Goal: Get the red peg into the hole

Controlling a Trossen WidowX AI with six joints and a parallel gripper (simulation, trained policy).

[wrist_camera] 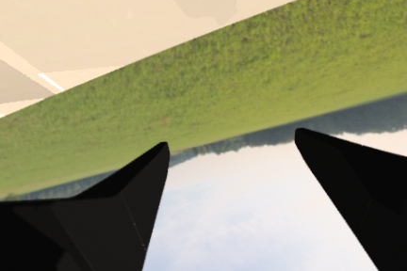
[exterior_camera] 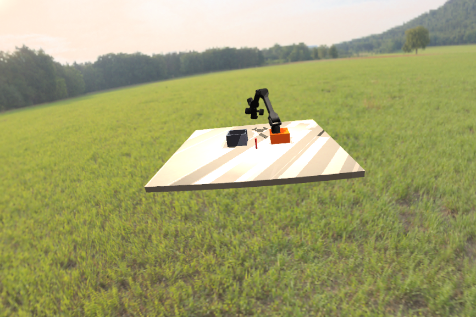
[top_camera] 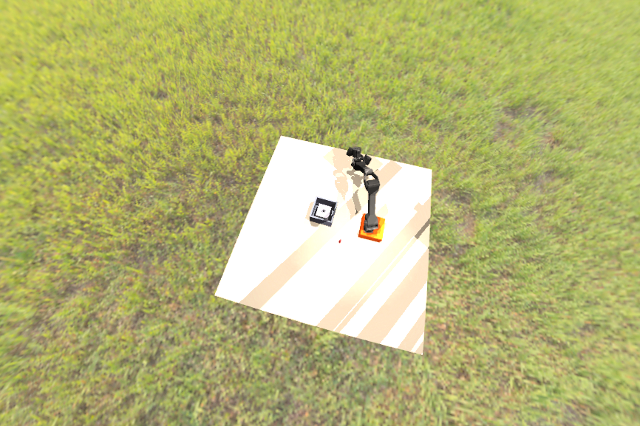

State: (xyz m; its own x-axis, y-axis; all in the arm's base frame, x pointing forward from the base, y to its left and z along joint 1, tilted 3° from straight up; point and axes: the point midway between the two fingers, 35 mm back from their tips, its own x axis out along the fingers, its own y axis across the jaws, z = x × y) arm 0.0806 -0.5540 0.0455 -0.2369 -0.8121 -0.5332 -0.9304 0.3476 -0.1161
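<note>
Right now the red peg is 67 cm to the left of my gripper tip, 11 cm ahead of it and 9 cm below it. Round my gripper tip: dark box (48 cm to the left, 24 cm ahead, 11 cm below).
</note>
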